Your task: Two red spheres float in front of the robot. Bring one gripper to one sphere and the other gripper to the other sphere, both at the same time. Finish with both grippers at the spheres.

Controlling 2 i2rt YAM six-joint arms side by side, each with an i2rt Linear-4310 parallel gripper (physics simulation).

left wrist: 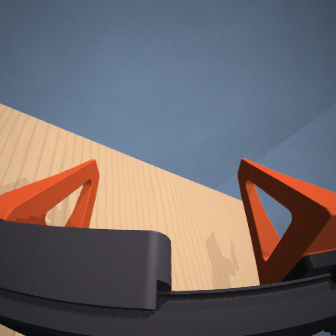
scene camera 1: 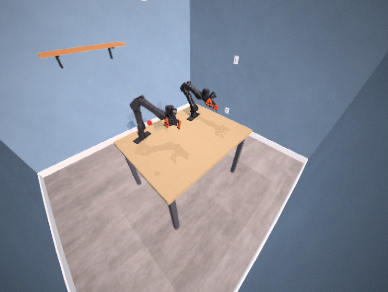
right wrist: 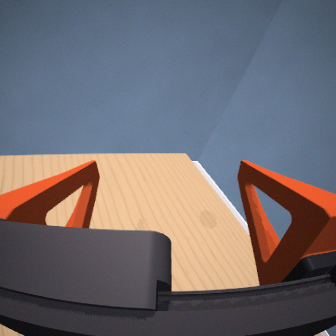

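Pixels of known places: left gripper, fingertip midpoint: (left wrist: 167, 166) (scene camera 1: 214, 107); right gripper, fingertip midpoint: (scene camera 1: 174, 128) (right wrist: 168, 168); left arm's base, link origin: (scene camera 1: 193, 116); right arm's base, link origin: (scene camera 1: 142, 137).
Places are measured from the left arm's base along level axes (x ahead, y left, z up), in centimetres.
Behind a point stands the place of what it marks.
Note:
One red sphere (scene camera 1: 149, 122) {y -74.6, x 9.6, z 36.2 cm} floats near the right arm's forearm, to the left of my right gripper and apart from it. My right gripper (scene camera 1: 173, 125) {y -59.8, x 20.2, z 26.2 cm} (right wrist: 168, 168) {y -59.8, x 20.2, z 26.2 cm} is open and empty above the table. My left gripper (scene camera 1: 213, 105) {y -12.8, x 33.2, z 28.1 cm} (left wrist: 167, 166) {y -12.8, x 33.2, z 28.1 cm} is open and empty, high above the far right side of the table. The second red sphere cannot be made out in scene camera 1; the left gripper's orange fingers may cover it. No sphere shows between the fingers in either wrist view.
The wooden table (scene camera 1: 205, 150) {y -43.8, x 42.5, z 0.0 cm} (left wrist: 145, 200) {y -37.8, x 45.9, z 0.0 cm} (right wrist: 145, 185) {y -79.8, x 38.2, z 0.0 cm} carries both arm bases at its back left edge. A wooden shelf (scene camera 1: 82, 50) hangs on the left wall. Blue walls surround the table. Arm shadows lie on the table top.

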